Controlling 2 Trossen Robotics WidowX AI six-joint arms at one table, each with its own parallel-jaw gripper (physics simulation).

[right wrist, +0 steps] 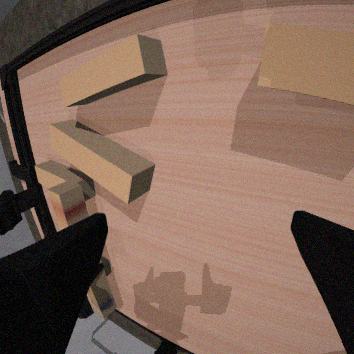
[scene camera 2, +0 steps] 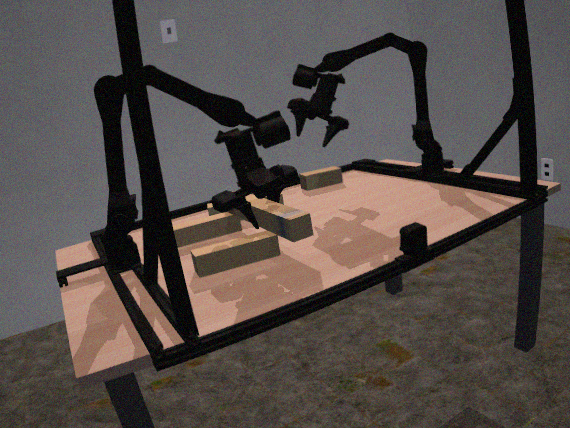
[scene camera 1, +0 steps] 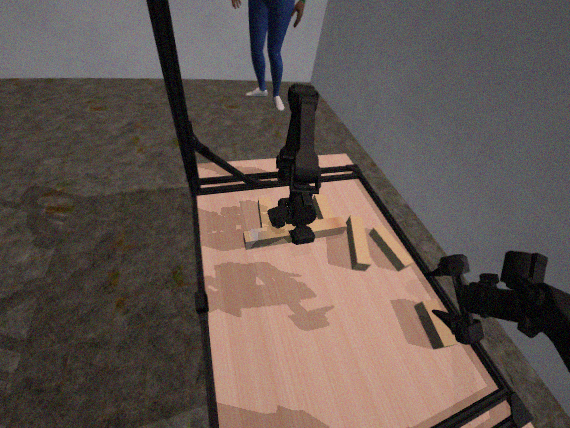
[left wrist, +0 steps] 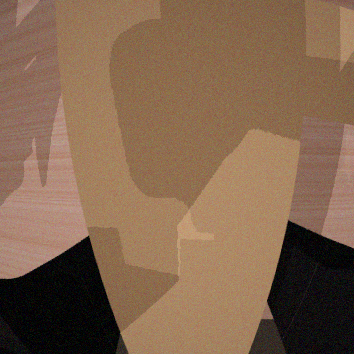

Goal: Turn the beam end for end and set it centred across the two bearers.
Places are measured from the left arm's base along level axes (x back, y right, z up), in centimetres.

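Pixels of known places: left gripper, fingertip midpoint: (scene camera 1: 291, 237) (left wrist: 188, 214); right gripper, fingertip midpoint: (right wrist: 201, 222) (scene camera 2: 311, 141) (scene camera 1: 429, 292); left arm's base, link origin: (right wrist: 33, 195) (scene camera 2: 124, 266) (scene camera 1: 284, 177); right arm's base, link origin: (scene camera 2: 433, 172).
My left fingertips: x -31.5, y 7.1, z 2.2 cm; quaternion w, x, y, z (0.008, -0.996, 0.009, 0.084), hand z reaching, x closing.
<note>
Ahead of a thing's pixels: the offset from my left fingertips to its top centre.
The beam {dx +0.2, dy -1.4, dz +4.8 cm} (scene camera 1: 327, 227) (scene camera 2: 282, 218) (left wrist: 200, 100) (right wrist: 66, 200) is a long wooden bar with a pale blue mark near its left end and a reddish one near its right end in scene camera 1. My left gripper (scene camera 1: 300, 228) (scene camera 2: 266, 211) (left wrist: 188, 214) is shut on its middle. The beam lies low across two roughly parallel wooden blocks that look like the bearers, one {dx +10.6, dy +5.8, dz +0.3 cm} (scene camera 1: 268, 212) (scene camera 2: 235, 255) at the left, the other {dx +8.8, dy -16.6, dz +0.3 cm} (scene camera 1: 324, 207) (scene camera 2: 205, 230) right of it. Whether it touches them is hidden. My right gripper (scene camera 1: 434, 293) (scene camera 2: 312, 140) (right wrist: 201, 222) is open and empty above the table.
Two more wooden blocks, one {dx -5.4, dy -23.4, dz +0.9 cm} (scene camera 1: 357, 245) (right wrist: 102, 160) and another {dx -9.9, dy -35.0, dz +0.3 cm} (scene camera 1: 392, 249) (right wrist: 110, 70), lie right of the beam in scene camera 1. A separate block {dx -36.7, dy -33.9, dz +0.6 cm} (scene camera 1: 439, 325) (scene camera 2: 321, 178) (right wrist: 310, 60) lies below the right gripper. A black frame (scene camera 1: 202, 300) (scene camera 2: 300, 303) edges the table.
</note>
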